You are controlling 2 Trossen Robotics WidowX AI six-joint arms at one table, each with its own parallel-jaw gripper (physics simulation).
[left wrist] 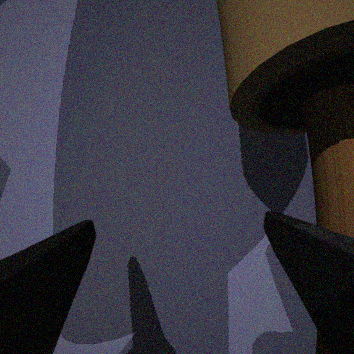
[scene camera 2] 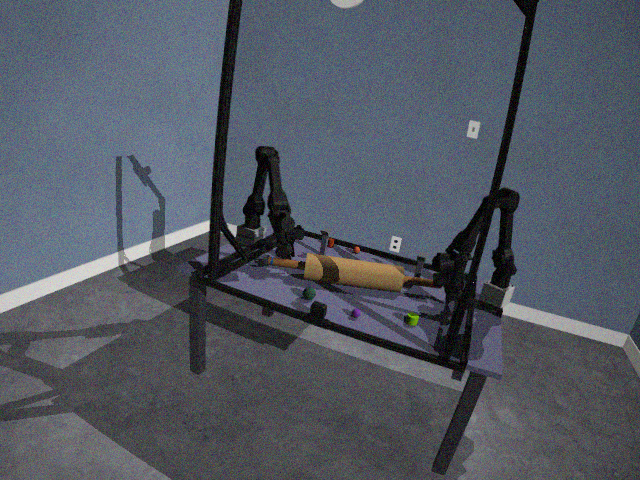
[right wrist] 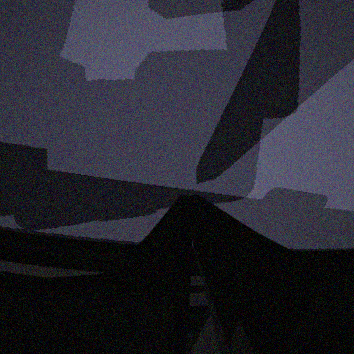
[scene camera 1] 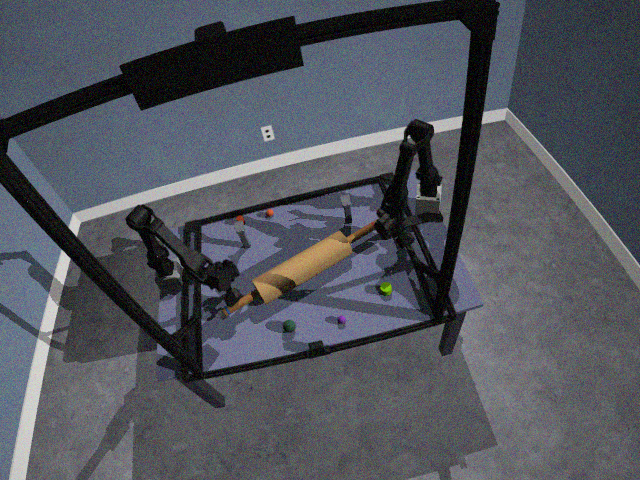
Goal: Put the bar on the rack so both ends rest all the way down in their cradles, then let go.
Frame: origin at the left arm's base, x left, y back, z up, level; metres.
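Seen in the pictures: left gripper, fingertip midpoint: [left wrist: 180, 224] [scene camera 1: 238, 288]; right gripper, fingertip midpoint: [scene camera 2: 446, 303] [right wrist: 188, 203] [scene camera 1: 394, 237]; left arm's base, link origin: [scene camera 2: 251, 226] [scene camera 1: 166, 269]; right arm's base, link origin: [scene camera 2: 499, 284] [scene camera 1: 428, 191].
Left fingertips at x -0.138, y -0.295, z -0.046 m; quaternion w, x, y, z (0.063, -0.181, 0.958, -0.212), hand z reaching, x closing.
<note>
Offsets run from my left fingertips to a thing's top centre.
The bar [scene camera 1: 305, 266] [scene camera 2: 356, 272] [left wrist: 280, 27] has a thick tan body and brown handles, with a blue band at its left end. It lies diagonally in front of the rack's two grey uprights, left [scene camera 1: 239, 227] [scene camera 2: 324, 238] and right [scene camera 1: 345, 200] [scene camera 2: 420, 266], away from both cradles. My left gripper [scene camera 1: 233, 298] [scene camera 2: 285, 253] [left wrist: 180, 224] is open and empty, low by the left handle; in the left wrist view the handle is right of the right finger. My right gripper [scene camera 1: 403, 238] [scene camera 2: 451, 296] [right wrist: 188, 203] is shut on nothing, beside the right handle's end. The bar does not show in the right wrist view.
A dark green ball @(dx -0.201, dy -0.173, dz +0.015 m) [scene camera 1: 288, 326] [scene camera 2: 309, 293], a purple ball @(dx -0.218, dy -0.357, dz -0.001 m) [scene camera 1: 341, 320] [scene camera 2: 356, 313] and a lime-green object @(dx -0.139, dy -0.539, dz -0.001 m) [scene camera 1: 385, 288] [scene camera 2: 412, 319] sit in front of the bar. Two orange-red objects @(dx +0.367, dy -0.024, dz +0.006 m) [scene camera 1: 239, 219] @(dx +0.373, dy -0.157, dz +0.003 m) [scene camera 1: 269, 212] are at the back. A black frame [scene camera 1: 258, 365] surrounds the table.
</note>
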